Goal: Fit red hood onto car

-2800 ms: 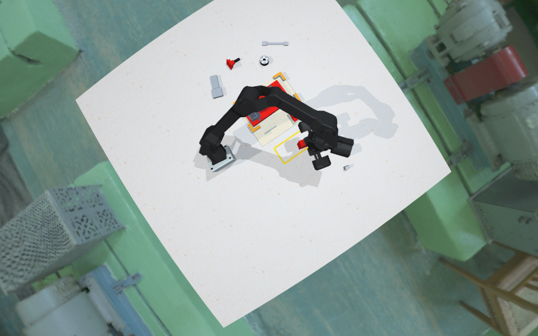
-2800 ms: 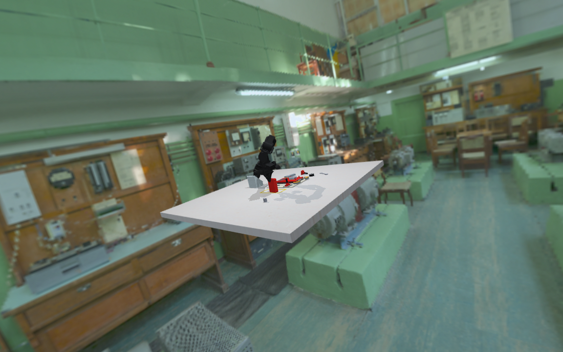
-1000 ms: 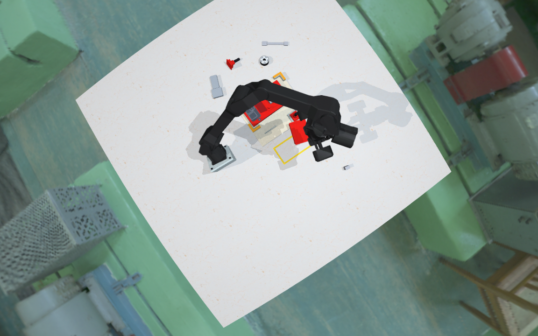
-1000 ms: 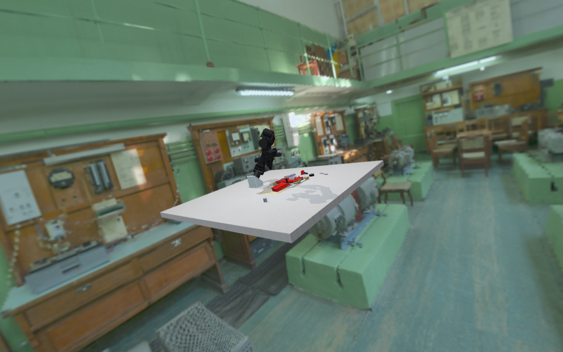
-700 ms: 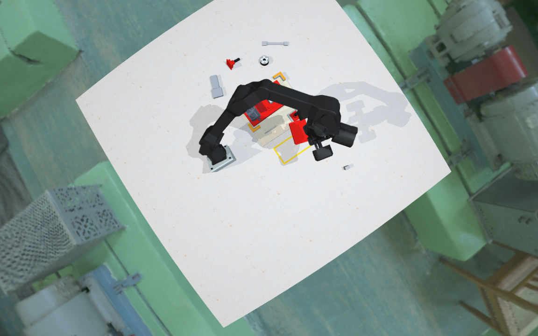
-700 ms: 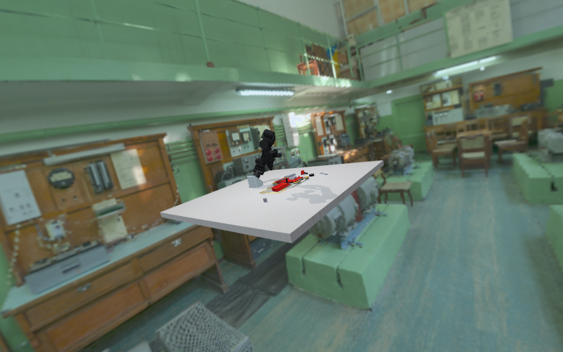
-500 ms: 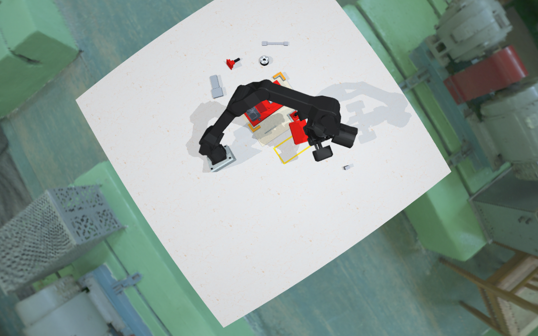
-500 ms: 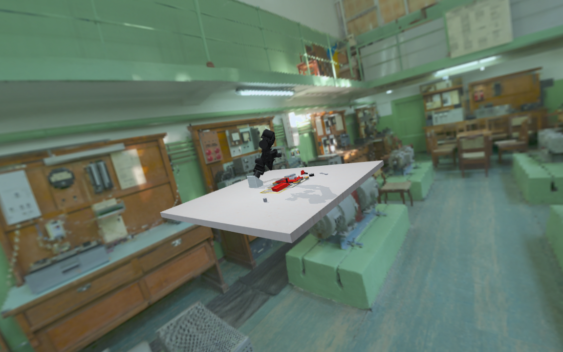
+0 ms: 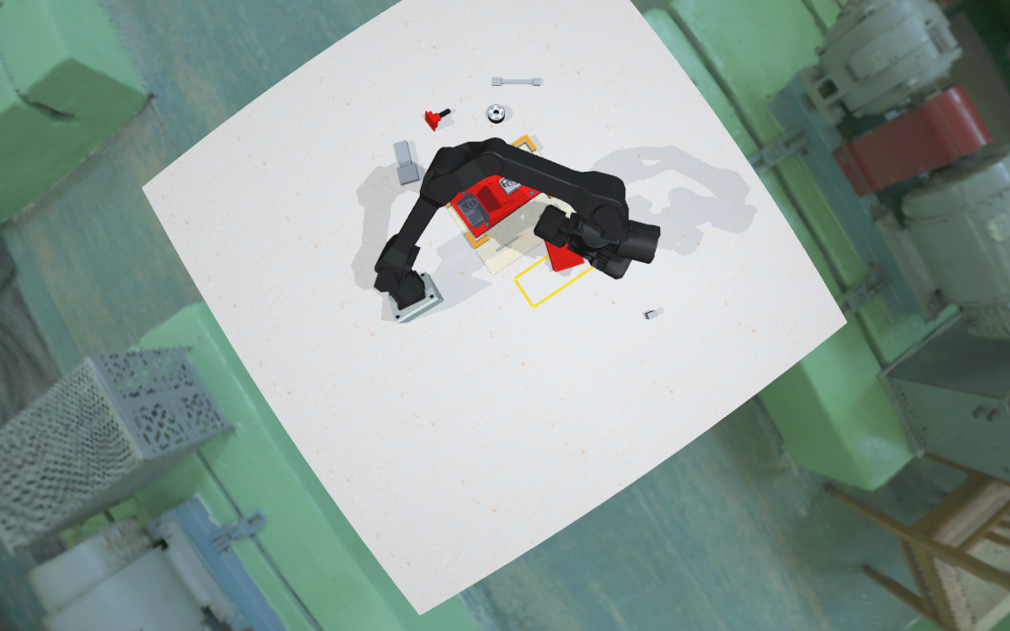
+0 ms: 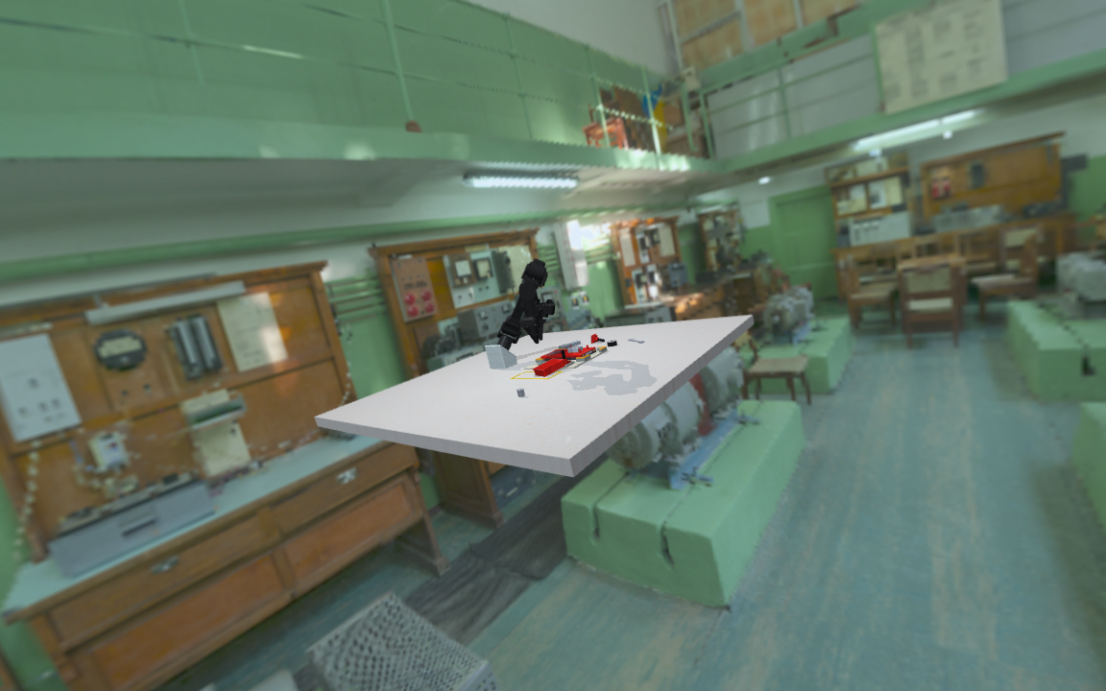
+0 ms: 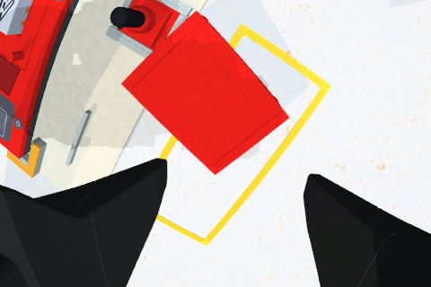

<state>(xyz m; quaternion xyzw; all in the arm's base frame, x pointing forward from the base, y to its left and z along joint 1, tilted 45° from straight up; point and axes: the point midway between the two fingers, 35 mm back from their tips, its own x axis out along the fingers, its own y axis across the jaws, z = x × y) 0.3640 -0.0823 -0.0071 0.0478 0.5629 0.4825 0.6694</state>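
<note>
The red hood lies 100 mm below my gripper tip, 20 mm to the left of it and 10 mm behind it. The rest, counted from my gripper tip: grey axle (430 mm to the left, 120 mm below, 70 mm ahead); then wheel (380 mm to the left, 110 mm below, 10 mm behind).
</note>
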